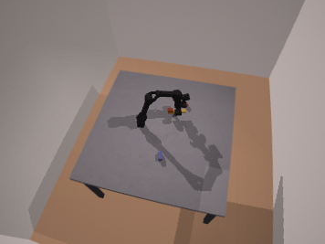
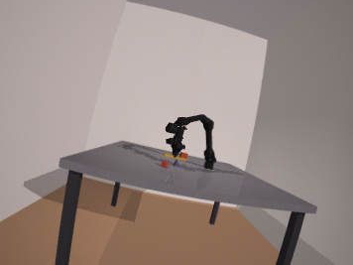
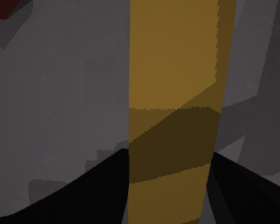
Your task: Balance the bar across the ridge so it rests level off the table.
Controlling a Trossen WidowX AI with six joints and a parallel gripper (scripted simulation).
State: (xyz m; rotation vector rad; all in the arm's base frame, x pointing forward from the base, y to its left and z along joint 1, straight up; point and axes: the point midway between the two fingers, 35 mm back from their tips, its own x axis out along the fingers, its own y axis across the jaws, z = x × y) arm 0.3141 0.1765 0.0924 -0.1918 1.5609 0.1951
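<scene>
Now: gripper tip 13 cm to the right of the red cube, 6 cm short of it and 4 cm above it. The rest, counted from my gripper tip: blue ridge block 46 cm to the right, 6 cm behind, 4 cm below.
</scene>
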